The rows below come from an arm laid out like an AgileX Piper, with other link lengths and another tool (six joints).
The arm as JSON. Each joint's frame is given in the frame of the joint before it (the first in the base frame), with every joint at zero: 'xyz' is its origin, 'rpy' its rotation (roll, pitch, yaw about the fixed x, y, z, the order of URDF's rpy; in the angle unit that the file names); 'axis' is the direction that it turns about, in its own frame. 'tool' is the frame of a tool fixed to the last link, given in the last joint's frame.
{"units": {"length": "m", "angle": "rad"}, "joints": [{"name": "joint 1", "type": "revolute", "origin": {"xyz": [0.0, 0.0, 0.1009], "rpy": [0.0, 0.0, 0.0]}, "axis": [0.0, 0.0, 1.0]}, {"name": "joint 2", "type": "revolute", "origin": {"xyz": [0.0, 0.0, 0.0], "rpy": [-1.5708, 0.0, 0.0]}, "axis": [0.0, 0.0, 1.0]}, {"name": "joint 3", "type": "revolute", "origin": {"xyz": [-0.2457, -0.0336, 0.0], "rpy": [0.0, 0.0, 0.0]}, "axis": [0.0, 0.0, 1.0]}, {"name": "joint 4", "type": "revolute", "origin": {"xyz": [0.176, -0.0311, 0.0], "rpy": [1.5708, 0.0, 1.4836]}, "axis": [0.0, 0.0, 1.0]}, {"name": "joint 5", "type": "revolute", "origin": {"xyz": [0.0, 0.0, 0.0], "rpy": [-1.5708, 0.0, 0.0]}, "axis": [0.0, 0.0, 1.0]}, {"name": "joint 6", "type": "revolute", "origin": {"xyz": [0.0, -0.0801, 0.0], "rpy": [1.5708, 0.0, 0.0]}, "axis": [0.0, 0.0, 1.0]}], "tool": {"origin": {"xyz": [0.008, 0.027, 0.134], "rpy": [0.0, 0.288, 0.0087]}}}
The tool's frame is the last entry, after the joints.
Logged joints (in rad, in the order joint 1, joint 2, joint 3, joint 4, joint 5, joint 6), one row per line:
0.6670 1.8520 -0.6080 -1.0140 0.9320 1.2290
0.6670 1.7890 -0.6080 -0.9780 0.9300 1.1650
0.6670 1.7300 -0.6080 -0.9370 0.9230 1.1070
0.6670 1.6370 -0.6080 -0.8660 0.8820 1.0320
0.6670 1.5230 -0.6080 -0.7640 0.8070 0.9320
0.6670 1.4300 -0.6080 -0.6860 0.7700 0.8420
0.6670 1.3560 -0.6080 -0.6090 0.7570 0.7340
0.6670 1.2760 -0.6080 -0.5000 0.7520 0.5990
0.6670 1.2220 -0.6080 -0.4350 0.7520 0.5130
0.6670 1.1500 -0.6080 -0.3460 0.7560 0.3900
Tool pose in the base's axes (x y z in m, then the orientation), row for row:
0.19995 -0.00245 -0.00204 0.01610 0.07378 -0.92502 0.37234
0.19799 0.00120 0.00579 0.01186 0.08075 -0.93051 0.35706
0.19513 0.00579 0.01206 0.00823 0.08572 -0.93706 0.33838
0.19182 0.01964 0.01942 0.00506 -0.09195 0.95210 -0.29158
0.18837 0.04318 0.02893 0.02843 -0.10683 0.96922 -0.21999
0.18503 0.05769 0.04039 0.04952 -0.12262 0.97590 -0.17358
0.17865 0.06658 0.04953 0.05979 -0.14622 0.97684 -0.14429
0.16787 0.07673 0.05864 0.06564 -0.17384 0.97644 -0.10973
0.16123 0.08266 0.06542 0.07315 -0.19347 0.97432 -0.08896
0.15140 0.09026 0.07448 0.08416 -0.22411 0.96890 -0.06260
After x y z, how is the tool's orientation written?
As a quaternion, w x y z.
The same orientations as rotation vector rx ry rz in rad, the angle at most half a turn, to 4 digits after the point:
0.2294 -2.8766 1.1579
0.2518 -2.9014 1.1133
0.2679 -2.9285 1.0575
-0.2879 2.9815 -0.9131
-0.3297 2.9910 -0.6789
-0.3735 2.9728 -0.5288
-0.4427 2.9573 -0.4368
-0.5244 2.9456 -0.3310
-0.5810 2.9261 -0.2672
-0.6687 2.8909 -0.1868

